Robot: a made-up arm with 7 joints. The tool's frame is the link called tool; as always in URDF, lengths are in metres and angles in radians. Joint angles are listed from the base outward.
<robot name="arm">
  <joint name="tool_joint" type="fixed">
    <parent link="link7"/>
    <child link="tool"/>
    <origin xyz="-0.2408 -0.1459 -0.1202" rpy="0 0 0"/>
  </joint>
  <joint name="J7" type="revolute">
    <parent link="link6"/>
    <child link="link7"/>
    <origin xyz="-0.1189 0.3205 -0.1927" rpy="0 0 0"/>
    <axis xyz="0 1 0"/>
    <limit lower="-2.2" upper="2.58"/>
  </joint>
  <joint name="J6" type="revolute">
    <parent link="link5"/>
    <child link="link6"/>
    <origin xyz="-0.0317 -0.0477 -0.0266" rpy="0 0 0"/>
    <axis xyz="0 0 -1"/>
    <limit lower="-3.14" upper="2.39"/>
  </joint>
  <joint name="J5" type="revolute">
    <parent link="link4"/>
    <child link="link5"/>
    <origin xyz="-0.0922 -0.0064 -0.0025" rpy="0 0 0"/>
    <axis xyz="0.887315 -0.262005 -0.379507"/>
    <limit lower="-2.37" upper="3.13"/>
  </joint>
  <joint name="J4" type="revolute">
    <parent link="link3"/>
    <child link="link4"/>
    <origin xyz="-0.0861 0.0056 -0.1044" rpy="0 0 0"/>
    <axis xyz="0 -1 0"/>
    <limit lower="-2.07" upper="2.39"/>
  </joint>
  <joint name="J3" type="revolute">
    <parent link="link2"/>
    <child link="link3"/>
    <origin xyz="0.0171 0.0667 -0.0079" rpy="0 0 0"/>
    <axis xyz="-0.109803 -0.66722 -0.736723"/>
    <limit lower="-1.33" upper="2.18"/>
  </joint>
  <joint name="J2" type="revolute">
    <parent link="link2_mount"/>
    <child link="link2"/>
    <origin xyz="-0.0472 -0.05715 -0.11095" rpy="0 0 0"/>
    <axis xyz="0 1 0"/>
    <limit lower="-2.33" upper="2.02"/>
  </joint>
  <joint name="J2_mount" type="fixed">
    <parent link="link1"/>
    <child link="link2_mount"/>
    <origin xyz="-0.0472 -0.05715 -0.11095" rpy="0 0 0"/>
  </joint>
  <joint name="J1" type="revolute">
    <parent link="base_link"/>
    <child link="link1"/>
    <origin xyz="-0.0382 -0.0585 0.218" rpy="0 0 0"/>
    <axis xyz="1 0 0"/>
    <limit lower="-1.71" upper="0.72"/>
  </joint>
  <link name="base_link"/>
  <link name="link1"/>
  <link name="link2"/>
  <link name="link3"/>
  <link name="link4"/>
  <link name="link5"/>
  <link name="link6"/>
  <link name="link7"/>
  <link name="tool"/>
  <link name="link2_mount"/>
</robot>
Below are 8 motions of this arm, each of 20 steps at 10 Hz.
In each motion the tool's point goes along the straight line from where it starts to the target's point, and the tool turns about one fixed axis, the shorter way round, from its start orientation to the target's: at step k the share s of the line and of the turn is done. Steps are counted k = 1, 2, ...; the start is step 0. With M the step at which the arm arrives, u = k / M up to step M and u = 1 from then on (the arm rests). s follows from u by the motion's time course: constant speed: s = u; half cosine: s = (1 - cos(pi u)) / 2; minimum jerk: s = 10 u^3 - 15 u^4 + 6 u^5.
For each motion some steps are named. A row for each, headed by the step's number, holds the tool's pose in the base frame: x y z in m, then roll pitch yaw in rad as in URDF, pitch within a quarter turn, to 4 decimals.
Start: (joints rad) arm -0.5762 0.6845 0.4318 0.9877 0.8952 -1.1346 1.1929
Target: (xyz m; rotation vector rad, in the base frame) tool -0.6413 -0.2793 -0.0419 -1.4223 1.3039 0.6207
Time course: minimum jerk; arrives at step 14
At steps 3, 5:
3: -0.4840 -0.5188 -0.3356 -0.9265 0.5260 0.4161
5: -0.5139 -0.4733 -0.2798 -1.0363 0.6978 0.3067

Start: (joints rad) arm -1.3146 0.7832 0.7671 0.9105 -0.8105 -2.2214 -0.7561
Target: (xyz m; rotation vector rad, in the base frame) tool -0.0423 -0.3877 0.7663 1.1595 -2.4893 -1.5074
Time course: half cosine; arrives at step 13
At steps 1, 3, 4, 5, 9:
1: -0.4370 -0.4643 0.6932 2.4504 1.2622 -2.4888
3: -0.3925 -0.4557 0.7014 2.3968 1.1599 -2.5129
4: -0.3564 -0.4486 0.7081 2.3647 1.0768 -2.5205
5: -0.3136 -0.4403 0.7160 2.3336 0.9784 -2.5222
9: -0.1288 -0.4045 0.7503 2.2279 0.5539 -2.4871

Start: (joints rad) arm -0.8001 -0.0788 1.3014 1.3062 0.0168 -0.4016 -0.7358
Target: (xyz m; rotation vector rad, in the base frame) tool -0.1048 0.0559 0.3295 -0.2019 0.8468 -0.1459
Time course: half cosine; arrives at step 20
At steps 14, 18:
14: -0.0102 -0.0957 0.3214 -0.1832 1.2002 -0.4487
18: -0.0936 0.0379 0.3285 -0.3288 0.8594 -0.3259

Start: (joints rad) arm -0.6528 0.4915 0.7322 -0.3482 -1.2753 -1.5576 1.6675
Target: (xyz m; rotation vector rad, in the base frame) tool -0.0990 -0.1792 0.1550 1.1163 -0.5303 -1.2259
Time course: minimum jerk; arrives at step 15
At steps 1, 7, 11, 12, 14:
1: -0.2492 -0.0843 0.2483 2.6773 -0.4268 -2.1846
7: -0.1837 -0.1257 0.2076 1.9002 -0.3271 -1.6284
11: -0.1174 -0.1676 0.1664 1.2837 0.0876 -1.2904
12: -0.1077 -0.1737 0.1604 1.2055 0.1614 -1.2640
14: -0.0994 -0.1789 0.1553 1.1386 0.2266 -1.2458

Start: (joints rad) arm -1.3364 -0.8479 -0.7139 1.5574 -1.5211 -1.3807 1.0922
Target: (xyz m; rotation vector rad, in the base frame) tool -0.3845 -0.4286 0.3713 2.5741 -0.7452 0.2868
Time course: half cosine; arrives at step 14
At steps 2, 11, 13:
2: -0.3894 -0.6431 0.5116 2.9644 -0.4588 0.0783
11: -0.3851 -0.4532 0.3874 2.7842 -0.3282 -0.4346
13: -0.3846 -0.4314 0.3732 2.7601 -0.3191 -0.4935

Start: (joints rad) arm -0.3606 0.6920 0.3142 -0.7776 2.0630 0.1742 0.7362
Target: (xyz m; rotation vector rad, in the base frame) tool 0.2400 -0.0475 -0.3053 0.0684 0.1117 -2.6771
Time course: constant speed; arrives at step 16
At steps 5, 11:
5: 0.0898 0.1010 -0.0109 0.3415 0.8282 -1.9735
11: 0.1717 0.0200 -0.1715 0.0244 0.4412 -2.4353

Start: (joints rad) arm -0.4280 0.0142 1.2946 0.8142 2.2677 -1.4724 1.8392
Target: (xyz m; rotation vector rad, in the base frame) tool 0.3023 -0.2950 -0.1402 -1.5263 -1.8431 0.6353
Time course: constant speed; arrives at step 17
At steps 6, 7, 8, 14, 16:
6: 0.2484 -0.2656 -0.2394 -1.9964 -0.5021 1.4604
7: 0.2533 -0.2682 -0.2304 -2.0308 -0.4757 1.4864
8: 0.2582 -0.2709 -0.2214 -2.0640 -0.4486 1.5111
14: 0.2876 -0.2870 -0.1673 -2.2409 -0.2726 1.6334
16: 0.2974 -0.2923 -0.1492 -2.2930 -0.2100 1.6656

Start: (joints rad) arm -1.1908 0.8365 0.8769 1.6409 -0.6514 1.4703 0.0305
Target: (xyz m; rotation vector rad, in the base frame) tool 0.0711 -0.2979 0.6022 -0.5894 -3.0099 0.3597
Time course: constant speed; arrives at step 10
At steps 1, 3, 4, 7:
1: 0.1808 -0.5696 0.2817 -3.0783 -0.4879 2.5216
3: 0.1564 -0.5092 0.3529 -3.0470 -0.3780 2.5688
4: 0.1442 -0.4790 0.3885 -3.0298 -0.3236 2.5930
7: 0.1077 -0.3885 0.4954 -2.9716 -0.1631 2.6694

